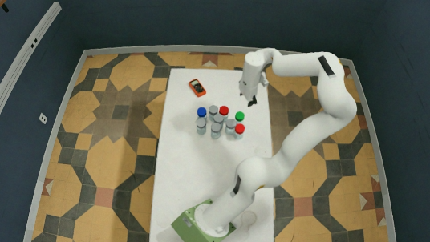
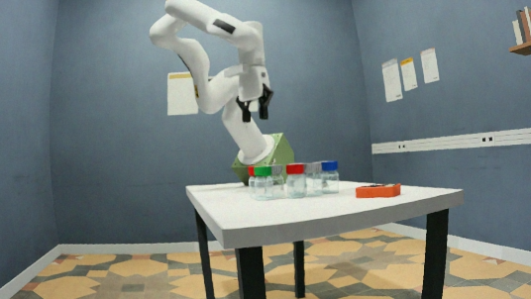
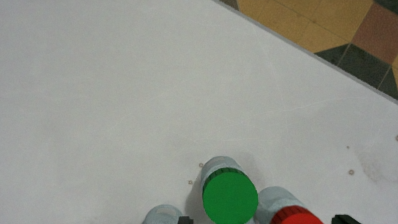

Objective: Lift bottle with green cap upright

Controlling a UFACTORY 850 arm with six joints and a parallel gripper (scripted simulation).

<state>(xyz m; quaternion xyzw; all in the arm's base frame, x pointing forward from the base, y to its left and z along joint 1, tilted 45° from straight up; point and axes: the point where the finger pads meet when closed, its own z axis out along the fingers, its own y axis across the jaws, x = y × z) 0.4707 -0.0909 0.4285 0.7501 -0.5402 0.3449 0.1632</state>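
The green-capped bottle is 210 mm below my hand and 20 mm to the left of it. The rest, counted from my hand: blue-capped bottle: 220 mm to the left, 210 mm below, 90 mm ahead; orange multimeter: 320 mm ahead, 240 mm below, 190 mm to the left.
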